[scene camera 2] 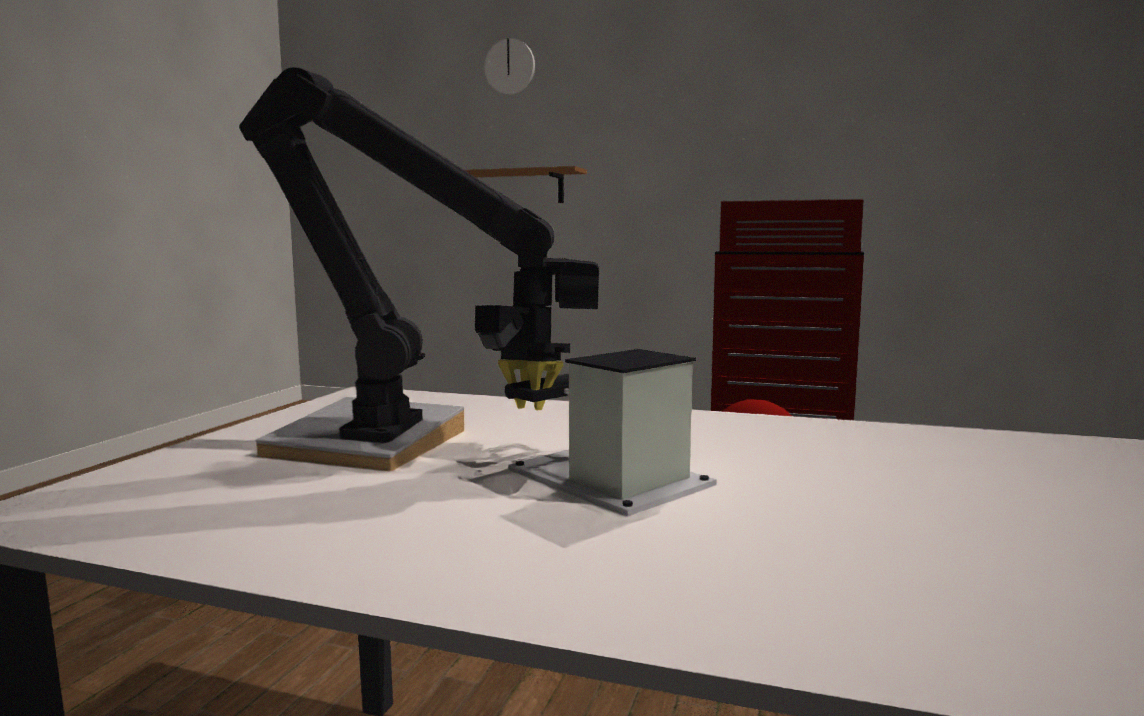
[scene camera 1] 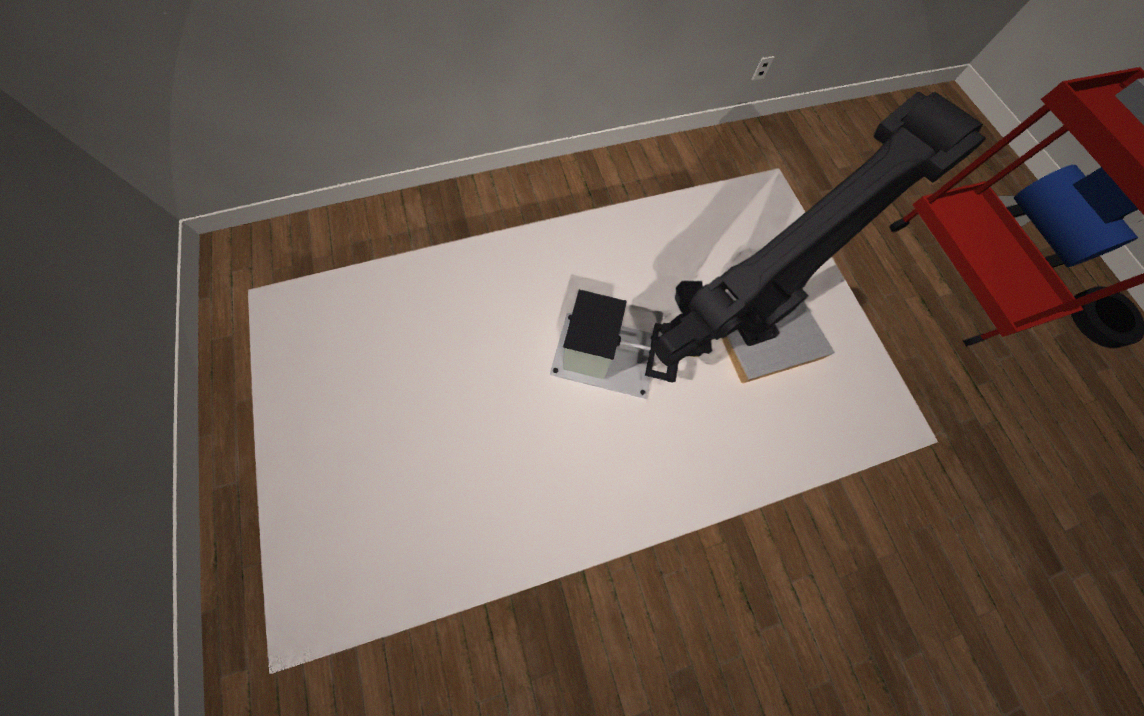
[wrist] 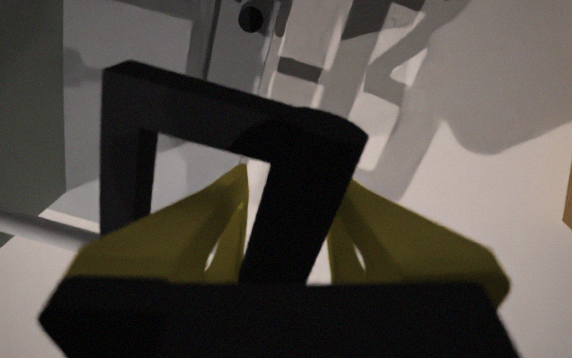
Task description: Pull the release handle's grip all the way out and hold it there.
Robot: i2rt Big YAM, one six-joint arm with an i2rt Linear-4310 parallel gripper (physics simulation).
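Note:
The release handle is a black rectangular loop (scene camera 1: 661, 377) (scene camera 2: 552, 388) (wrist: 200, 107) on a pale rod (scene camera 1: 634, 344) (wrist: 50, 230). The rod comes out of the side of a pale green housing (scene camera 1: 588, 363) (scene camera 2: 628, 430) (wrist: 30, 125) with a black top. A stretch of bare rod shows between housing and loop. My gripper (scene camera 2: 529, 403) (wrist: 285, 178) points down, its yellow fingers shut on the loop's outer bar, one inside the loop and one outside. In scene camera 1 the arm hides the fingers. Whether the rod is at its full travel cannot be told.
The housing stands on a grey bolted plate (scene camera 1: 603, 386) (scene camera 2: 666, 493) on the white table (scene camera 1: 379, 464) (scene camera 2: 843, 548). The arm's base stands on a grey-topped wooden block (scene camera 1: 788, 350) (scene camera 2: 324, 455) beside it. A red cart (scene camera 1: 1003, 325) and a red tool cabinet (scene camera 2: 786, 287) stand away from the table.

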